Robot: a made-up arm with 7 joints. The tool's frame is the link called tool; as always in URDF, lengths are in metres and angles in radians.
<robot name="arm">
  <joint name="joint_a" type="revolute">
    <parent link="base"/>
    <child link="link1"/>
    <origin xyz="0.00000 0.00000 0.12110" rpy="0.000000 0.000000 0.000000"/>
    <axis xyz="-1 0 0"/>
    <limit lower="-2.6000" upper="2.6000"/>
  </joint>
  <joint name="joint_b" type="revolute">
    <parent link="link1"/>
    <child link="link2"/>
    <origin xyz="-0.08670 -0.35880 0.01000" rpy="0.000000 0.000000 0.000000"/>
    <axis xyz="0 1 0"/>
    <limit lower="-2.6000" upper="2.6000"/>
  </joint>
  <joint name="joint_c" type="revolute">
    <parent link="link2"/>
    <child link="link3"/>
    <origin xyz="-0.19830 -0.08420 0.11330" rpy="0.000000 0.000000 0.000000"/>
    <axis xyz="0 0 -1"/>
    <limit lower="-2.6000" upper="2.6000"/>
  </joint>
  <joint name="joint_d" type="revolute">
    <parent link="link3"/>
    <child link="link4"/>
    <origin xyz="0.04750 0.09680 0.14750" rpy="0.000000 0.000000 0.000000"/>
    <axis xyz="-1 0 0"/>
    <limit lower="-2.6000" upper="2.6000"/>
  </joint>
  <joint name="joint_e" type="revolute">
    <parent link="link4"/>
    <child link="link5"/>
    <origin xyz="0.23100 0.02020 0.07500" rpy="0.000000 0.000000 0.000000"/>
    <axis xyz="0 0 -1"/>
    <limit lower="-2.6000" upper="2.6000"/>
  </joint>
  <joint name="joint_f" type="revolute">
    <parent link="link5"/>
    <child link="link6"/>
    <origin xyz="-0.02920 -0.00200 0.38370" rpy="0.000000 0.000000 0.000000"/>
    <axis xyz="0 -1 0"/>
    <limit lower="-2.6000" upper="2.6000"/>
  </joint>
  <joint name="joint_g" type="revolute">
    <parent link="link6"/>
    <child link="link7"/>
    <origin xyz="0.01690 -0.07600 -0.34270" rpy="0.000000 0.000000 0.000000"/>
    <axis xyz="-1 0 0"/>
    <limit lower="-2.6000" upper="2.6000"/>
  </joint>
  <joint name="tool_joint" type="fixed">
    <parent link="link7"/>
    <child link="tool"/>
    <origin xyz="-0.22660 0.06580 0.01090" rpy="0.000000 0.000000 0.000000"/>
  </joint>
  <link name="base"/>
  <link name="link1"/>
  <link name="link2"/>
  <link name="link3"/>
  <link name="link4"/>
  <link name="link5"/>
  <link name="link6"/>
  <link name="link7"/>
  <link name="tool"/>
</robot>
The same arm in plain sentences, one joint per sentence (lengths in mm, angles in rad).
The arm has seven revolute joints in a row. What follows holds with every joint at zero, and every direction is one of the base frame's.
The first joint lies 121.1 mm along +z from the base frame's origin and rotates about -x, from -2.6 to 2.6 rad.
The second joint lies 86.7 mm along -x and 358.8 mm along -y and 10 mm along +z from the first joint and rotates about +y, from -2.6 to 2.6 rad.
The third joint lies 198.3 mm along -x and 84.2 mm along -y and 113.3 mm along +z from the second joint and rotates about -z, from -2.6 to 2.6 rad.
The fourth joint lies 47.5 mm along +x and 96.8 mm along +y and 147.5 mm along +z from the third joint and rotates about -x, from -2.6 to 2.6 rad.
The fifth joint lies 231 mm along +x and 20.2 mm along +y and 75 mm along +z from the fourth joint and rotates about -z, from -2.6 to 2.6 rad.
The sixth joint lies 29.2 mm along -x and 2 mm along -y and 383.7 mm along +z from the fifth joint and rotates about -y, from -2.6 to 2.6 rad.
The seventh joint lies 16.9 mm along +x and 76 mm along -y and 342.7 mm along -z from the sixth joint and rotates about -x, from -2.6 to 2.6 rad.
The tool frame, which is the frame that the pose is given for, lies 226.6 mm along -x and 65.8 mm along +y and 10.9 mm along +z from the seventh joint; its axes are parallel to the base frame's.

